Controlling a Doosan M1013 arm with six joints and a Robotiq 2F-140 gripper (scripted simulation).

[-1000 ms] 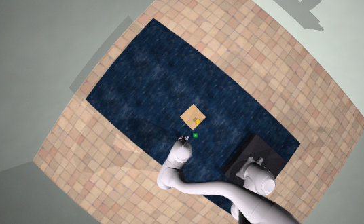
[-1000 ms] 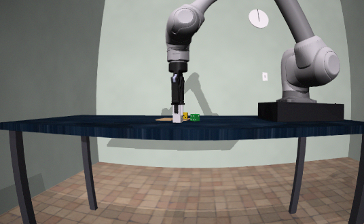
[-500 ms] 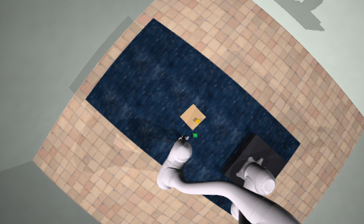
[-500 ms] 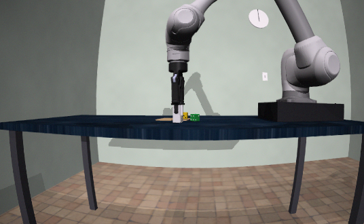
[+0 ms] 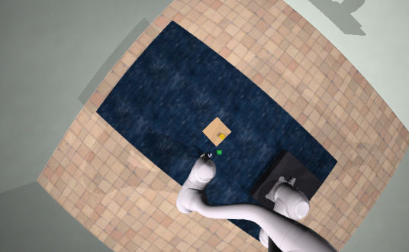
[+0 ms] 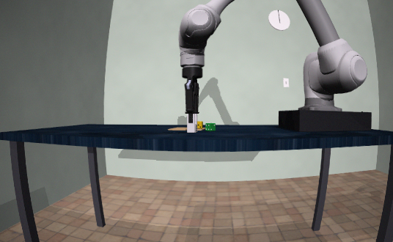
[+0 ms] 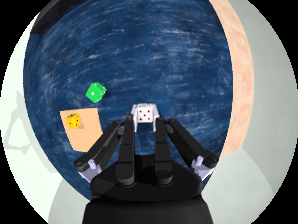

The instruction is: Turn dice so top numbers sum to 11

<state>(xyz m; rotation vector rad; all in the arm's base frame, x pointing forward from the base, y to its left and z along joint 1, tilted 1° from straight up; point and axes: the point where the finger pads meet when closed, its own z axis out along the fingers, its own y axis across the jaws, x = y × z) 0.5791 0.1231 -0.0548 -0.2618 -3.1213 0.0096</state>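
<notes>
My gripper is now 19 cm to the left of the tan mat, 3 cm short of it and 3 cm above it. From my hand the other things lie so: white die (2 cm below); then green die (9 cm to the right, 7 cm behind, 2 cm below); then yellow die (18 cm to the right, 2 cm below, 2 cm behind).
</notes>
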